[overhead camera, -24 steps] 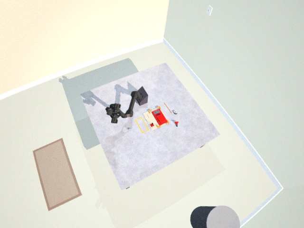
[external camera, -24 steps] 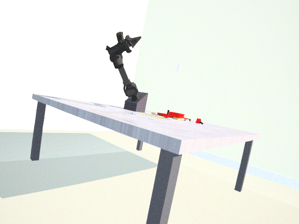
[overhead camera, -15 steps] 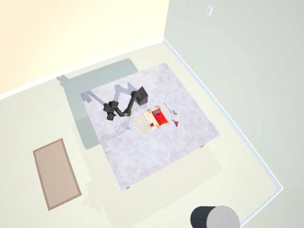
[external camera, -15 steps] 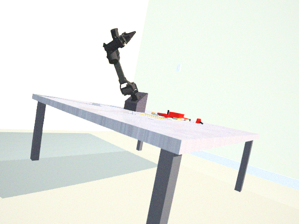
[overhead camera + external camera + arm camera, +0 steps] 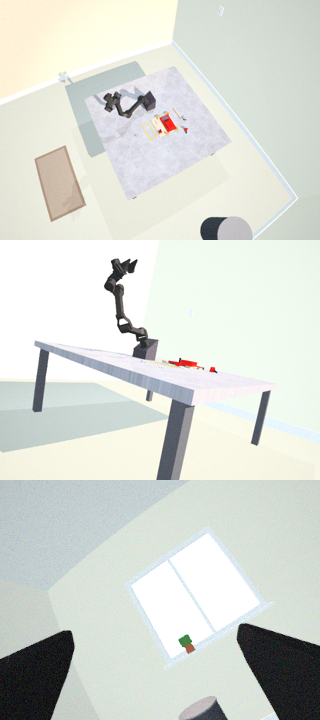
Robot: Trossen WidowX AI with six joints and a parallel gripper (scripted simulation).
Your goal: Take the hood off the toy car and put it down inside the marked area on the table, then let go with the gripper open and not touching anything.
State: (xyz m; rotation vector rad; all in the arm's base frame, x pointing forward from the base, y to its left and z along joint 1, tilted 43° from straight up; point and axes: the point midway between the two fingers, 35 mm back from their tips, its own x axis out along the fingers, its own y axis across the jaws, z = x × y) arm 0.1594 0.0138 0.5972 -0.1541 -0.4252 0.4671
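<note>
Right now my gripper tip is 52 cm above the hood, 50 cm to the right of it and 15 cm short of it. Also, from my gripper tip: thin stick: 66 cm to the left, 56 cm below, 4 cm ahead.
</note>
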